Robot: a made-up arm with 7 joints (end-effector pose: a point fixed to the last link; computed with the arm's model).
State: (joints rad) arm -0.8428 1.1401 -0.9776 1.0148 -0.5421 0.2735 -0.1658
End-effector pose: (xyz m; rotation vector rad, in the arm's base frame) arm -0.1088 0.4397 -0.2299 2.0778 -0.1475 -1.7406
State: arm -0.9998 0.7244 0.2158 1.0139 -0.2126 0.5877 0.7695
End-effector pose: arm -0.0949 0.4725 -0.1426 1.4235 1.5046 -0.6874
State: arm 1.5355 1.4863 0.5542 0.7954 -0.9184 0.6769 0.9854
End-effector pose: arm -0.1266 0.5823 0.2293 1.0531 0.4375 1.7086
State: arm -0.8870 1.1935 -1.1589 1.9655 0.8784 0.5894 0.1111
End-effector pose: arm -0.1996 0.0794 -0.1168 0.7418 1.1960 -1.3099
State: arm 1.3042 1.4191 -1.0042 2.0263 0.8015 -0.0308 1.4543
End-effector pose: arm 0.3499 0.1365 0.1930 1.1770 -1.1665 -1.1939
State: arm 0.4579 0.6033 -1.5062 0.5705 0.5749 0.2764 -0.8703
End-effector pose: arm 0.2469 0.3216 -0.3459 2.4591 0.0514 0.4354
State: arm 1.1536 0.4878 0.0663 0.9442 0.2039 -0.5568 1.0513
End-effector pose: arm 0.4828 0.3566 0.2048 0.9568 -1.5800 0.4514
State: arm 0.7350 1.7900 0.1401 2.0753 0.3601 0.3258 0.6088
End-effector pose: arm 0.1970 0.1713 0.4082 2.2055 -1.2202 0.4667
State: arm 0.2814 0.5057 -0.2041 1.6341 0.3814 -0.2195 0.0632
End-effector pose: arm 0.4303 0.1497 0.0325 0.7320 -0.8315 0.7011
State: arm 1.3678 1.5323 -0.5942 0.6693 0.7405 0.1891 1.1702
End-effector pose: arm 0.1655 0.6148 0.2105 1.1187 -0.3926 0.6484
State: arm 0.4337 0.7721 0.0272 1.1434 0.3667 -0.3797 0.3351
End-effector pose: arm 0.4115 0.4056 0.0267 1.1079 -0.8177 0.8379
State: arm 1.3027 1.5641 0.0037 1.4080 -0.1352 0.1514 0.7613
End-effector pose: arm 0.0570 0.4348 0.4561 2.1520 -0.7436 1.2762
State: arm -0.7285 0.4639 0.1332 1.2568 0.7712 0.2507 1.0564
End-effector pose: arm 0.0244 0.2745 -0.2577 0.2463 0.5524 -0.0721
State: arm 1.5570 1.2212 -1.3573 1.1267 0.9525 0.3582 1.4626
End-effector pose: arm 0.4184 0.3669 0.1381 0.9158 -0.3408 -0.5815
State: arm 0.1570 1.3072 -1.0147 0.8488 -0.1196 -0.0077 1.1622
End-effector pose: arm 0.1828 0.5402 -0.1091 1.5806 0.7530 -1.3960
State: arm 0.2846 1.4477 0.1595 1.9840 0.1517 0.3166 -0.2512
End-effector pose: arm 0.3135 0.2310 0.3243 1.8735 -1.1841 1.2388
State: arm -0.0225 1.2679 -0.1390 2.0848 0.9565 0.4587 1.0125
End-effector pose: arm 0.2868 0.1334 0.0607 0.7604 -0.3636 -0.8137
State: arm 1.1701 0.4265 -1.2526 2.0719 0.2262 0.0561 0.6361
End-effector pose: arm 0.2448 -0.1813 0.1537 0.8077 -1.8660 -0.8498
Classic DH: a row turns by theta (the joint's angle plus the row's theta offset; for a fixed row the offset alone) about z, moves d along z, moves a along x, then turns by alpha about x. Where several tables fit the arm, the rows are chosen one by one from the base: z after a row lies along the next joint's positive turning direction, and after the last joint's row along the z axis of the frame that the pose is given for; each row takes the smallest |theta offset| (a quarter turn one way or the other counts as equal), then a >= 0, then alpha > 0; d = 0 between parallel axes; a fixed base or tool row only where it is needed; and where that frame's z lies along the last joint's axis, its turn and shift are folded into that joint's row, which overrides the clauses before.
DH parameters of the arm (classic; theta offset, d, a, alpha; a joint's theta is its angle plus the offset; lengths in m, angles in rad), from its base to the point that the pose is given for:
base (fixed): 0 0.1515 0.0266 1.5708
joint 1: 1.5708 -0.0994 0.0113 1.5708
joint 2: 1.5708 -0.044 0.008 1.5708
joint 3: -1.5708 -0.1993 0.0161 -1.5708
joint 4: 0 -0.0371 -0.0076 1.5708
joint 5: 0 -0.3602 0.0274 1.5708
joint 6: -1.5708 0.0298 0.0264 -1.5708
joint 7: -0.1208 0.0724 0.0182 -2.2806
tool (fixed): 0.7141 0.03 0 0

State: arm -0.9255 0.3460 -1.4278 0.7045 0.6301 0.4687 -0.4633
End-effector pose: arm -0.4378 0.1200 -0.1676 1.6034 1.0950 -1.4537
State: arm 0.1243 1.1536 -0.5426 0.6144 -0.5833 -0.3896 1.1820
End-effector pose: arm 0.1977 0.5907 -0.0673 1.6810 0.4974 -1.4963
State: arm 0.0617 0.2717 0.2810 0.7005 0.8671 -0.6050 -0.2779
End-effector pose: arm 0.2384 0.3180 -0.3356 0.5134 0.4866 1.7682
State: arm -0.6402 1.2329 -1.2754 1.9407 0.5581 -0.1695 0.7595
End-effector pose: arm -0.1440 0.0805 -0.1828 0.1426 0.3198 -1.2903
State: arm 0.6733 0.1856 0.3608 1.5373 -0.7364 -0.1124 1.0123
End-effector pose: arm 0.3659 0.3505 0.1569 1.5972 -0.9122 0.3646
